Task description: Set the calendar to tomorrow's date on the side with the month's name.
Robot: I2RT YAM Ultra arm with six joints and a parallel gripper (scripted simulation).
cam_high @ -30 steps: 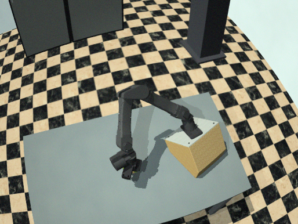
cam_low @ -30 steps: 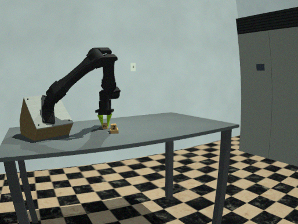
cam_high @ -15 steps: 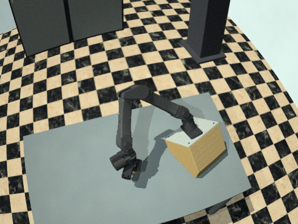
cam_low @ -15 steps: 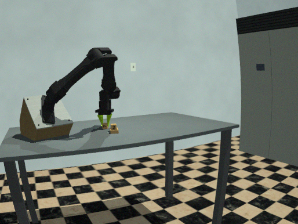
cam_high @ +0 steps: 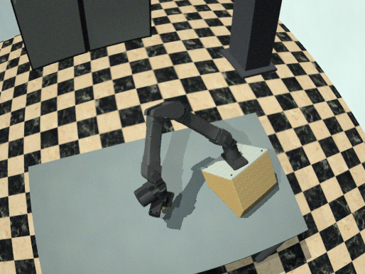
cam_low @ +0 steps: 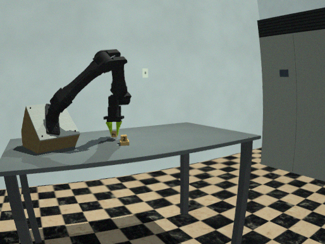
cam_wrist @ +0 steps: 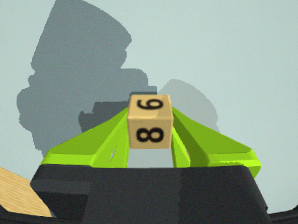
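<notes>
Right now the tan tray is 1 cm behind my hand, 12 cm to the right of it and 2 cm below it.
</notes>
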